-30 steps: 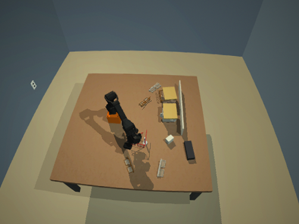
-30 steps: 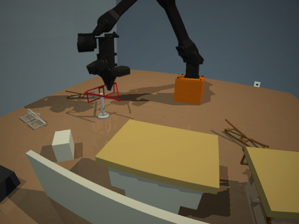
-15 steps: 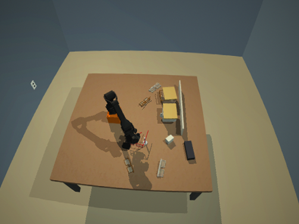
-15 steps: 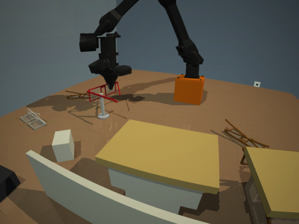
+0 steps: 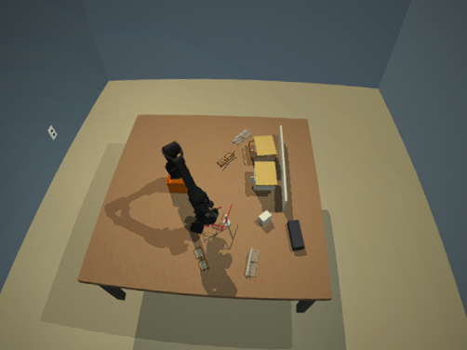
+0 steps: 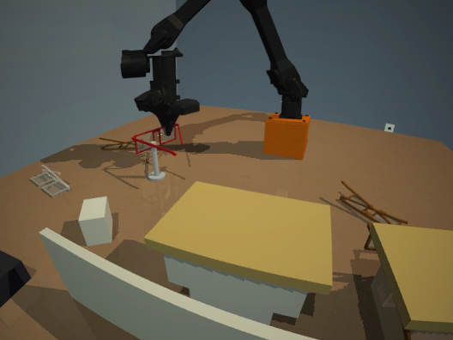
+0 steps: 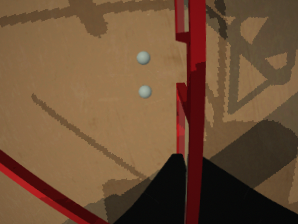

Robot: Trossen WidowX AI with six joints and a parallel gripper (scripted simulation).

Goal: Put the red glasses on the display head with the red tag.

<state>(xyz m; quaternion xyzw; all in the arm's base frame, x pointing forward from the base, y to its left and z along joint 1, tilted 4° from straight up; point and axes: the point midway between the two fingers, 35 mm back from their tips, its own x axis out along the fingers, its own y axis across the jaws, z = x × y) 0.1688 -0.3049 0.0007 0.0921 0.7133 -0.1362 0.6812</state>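
The grey post lies 12 cm ahead of my gripper tip, 4 cm below it and 3 cm to the left of it. Round my gripper tip: white cube (33 cm ahead, 5 cm to the left, 3 cm below); black box (49 cm ahead, 6 cm to the right, 4 cm below); tall white panel (46 cm ahead, 40 cm to the left).
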